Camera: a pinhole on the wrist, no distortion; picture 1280 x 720 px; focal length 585.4 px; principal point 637.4 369.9 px. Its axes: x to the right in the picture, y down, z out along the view. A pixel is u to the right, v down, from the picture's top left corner.
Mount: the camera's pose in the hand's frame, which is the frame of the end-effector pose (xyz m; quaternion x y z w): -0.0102 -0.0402 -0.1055 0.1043 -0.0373 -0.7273 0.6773
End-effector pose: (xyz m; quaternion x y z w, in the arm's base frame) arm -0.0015 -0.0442 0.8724 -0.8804 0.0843 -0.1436 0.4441
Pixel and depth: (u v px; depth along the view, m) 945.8 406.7 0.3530
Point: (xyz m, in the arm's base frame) 0.0101 0.2976 0.9406
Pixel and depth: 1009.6 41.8 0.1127
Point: -0.0976 0.0403 0.9569
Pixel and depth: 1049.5 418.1 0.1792
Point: -0.0157 0.1195 0.9787
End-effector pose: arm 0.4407 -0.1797 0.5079 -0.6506 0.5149 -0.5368 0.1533
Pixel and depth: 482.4 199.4 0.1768
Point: 0.5059 -0.1214 0.4379
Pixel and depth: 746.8 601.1 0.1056
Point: 0.4795 -0.1571 0.5652
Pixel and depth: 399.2 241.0 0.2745
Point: 0.5657 -0.1602 0.3443
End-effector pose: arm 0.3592 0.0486 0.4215 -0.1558 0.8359 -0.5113 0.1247
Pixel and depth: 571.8 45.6 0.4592
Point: 0.7908 -0.0630 0.3136
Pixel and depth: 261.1 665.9 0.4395
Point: 0.3556 -0.2474 0.0738
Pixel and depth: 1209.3 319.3 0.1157
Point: 0.4247 0.0037 0.5712
